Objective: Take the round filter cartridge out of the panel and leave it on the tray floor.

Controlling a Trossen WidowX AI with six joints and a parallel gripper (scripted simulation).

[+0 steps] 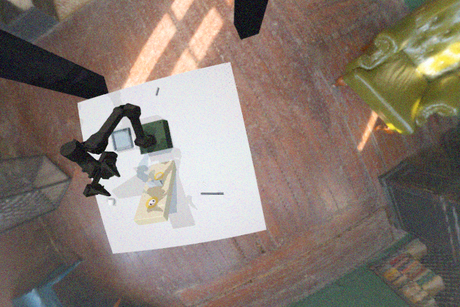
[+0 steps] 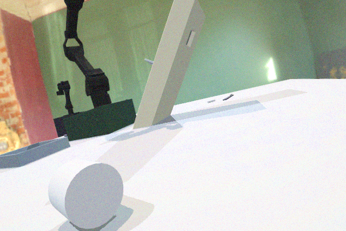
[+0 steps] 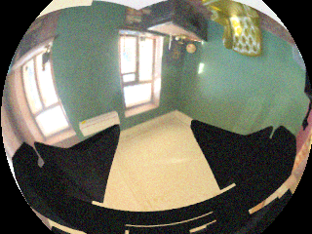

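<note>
My gripper tip is 19 cm short of the round cartridge, 11 cm to the left of it and 36 cm above it. Also, from my gripper tip: grey-blue tray 29 cm behind, 32 cm to the right, 62 cm below.
</note>
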